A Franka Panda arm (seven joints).
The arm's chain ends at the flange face. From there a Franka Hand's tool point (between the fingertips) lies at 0.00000 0.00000 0.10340 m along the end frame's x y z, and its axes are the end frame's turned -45 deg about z.
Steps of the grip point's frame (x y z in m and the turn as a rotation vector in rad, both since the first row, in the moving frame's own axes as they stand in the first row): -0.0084 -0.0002 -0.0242 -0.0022 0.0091 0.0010; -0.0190 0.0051 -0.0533 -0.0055 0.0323 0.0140; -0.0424 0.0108 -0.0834 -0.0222 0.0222 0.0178
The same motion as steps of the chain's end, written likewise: -0.0069 0.0063 -0.0242 0.0049 0.0080 0.0010; -0.0126 0.0190 -0.0532 0.0190 0.0267 0.0140; -0.0256 0.0376 -0.0833 0.0000 0.0314 0.0178
